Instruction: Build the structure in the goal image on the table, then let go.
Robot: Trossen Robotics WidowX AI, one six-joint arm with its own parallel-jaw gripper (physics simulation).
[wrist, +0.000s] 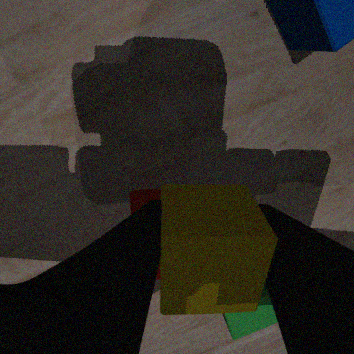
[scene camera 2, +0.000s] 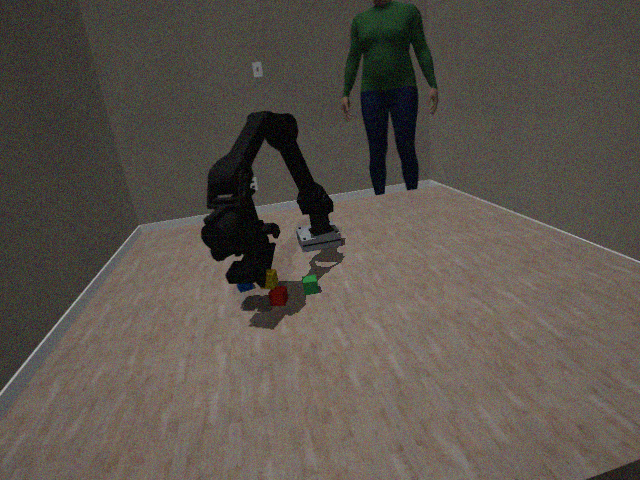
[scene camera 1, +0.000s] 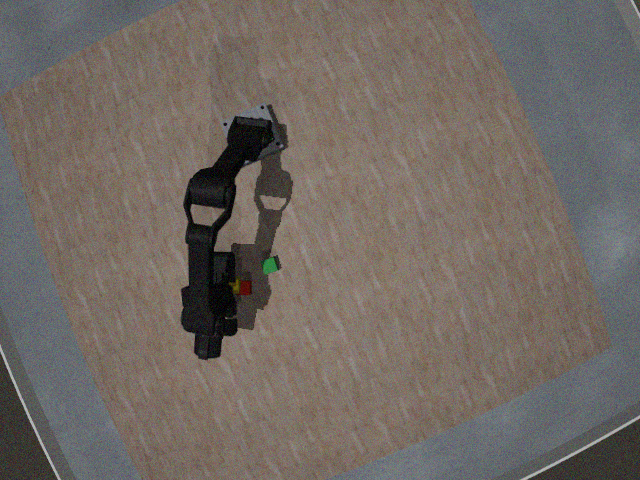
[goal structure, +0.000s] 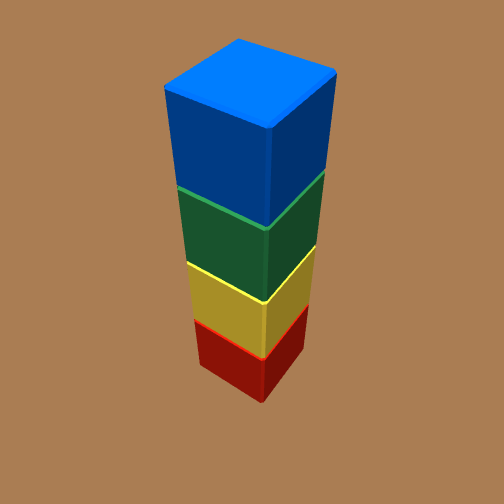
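My gripper [scene camera 1: 230, 286] [scene camera 2: 266, 280] [wrist: 208, 213] is shut on a yellow cube [scene camera 1: 236, 286] [scene camera 2: 271, 279] [wrist: 215, 260], which appears a little above the table. A red cube [scene camera 1: 245, 287] [scene camera 2: 278, 296] [wrist: 144, 201] rests on the table close beside it; in the wrist view the left finger and yellow cube partly hide it. A green cube [scene camera 1: 270, 265] [scene camera 2: 310, 285] [wrist: 252, 320] rests on the table, apart from the red cube. A blue cube [scene camera 2: 245, 286] [wrist: 337, 22] shows partly behind the gripper in scene view 2 and at the wrist view's top right; it does not show in scene view 1.
The arm's grey base plate [scene camera 1: 258, 111] [scene camera 2: 306, 239] stands beyond the cubes. The arm arches from it and casts shadows around the red and green cubes. A person [scene camera 2: 390, 51] in a green top stands near the back wall.
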